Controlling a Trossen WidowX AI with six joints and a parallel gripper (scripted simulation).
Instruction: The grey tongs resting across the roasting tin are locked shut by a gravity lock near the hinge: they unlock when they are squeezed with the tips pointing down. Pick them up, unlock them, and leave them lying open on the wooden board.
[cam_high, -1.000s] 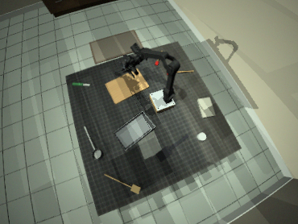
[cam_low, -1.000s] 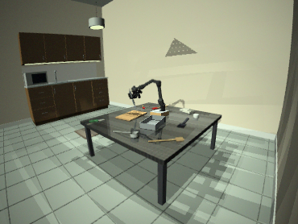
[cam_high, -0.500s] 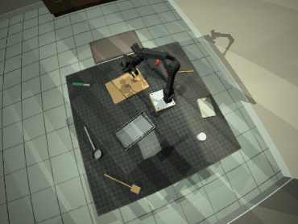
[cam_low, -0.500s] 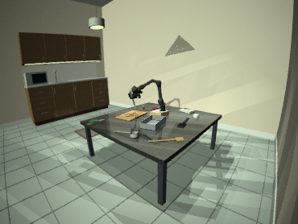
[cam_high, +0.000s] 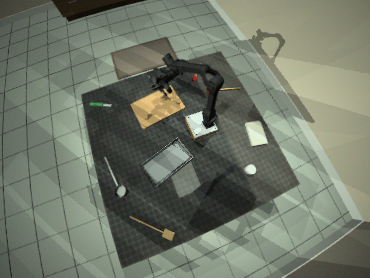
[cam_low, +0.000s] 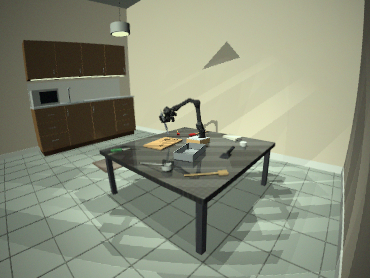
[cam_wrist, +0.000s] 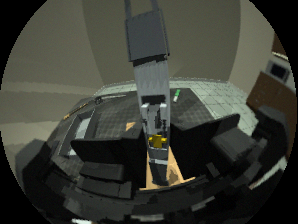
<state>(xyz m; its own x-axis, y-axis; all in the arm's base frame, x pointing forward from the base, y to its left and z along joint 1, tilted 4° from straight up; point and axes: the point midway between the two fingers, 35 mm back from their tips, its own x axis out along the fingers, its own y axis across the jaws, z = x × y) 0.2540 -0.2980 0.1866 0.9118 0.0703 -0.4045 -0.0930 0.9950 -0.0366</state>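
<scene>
Now: gripper tip 4 cm past the yellow lock piece and 1 cm below it. From my gripper tip the other things lie so: wooden board (22 cm below); roasting tin (43 cm to the left, 20 cm below, 9 cm ahead); red spatula (53 cm behind, 22 cm below, 6 cm to the left).
</scene>
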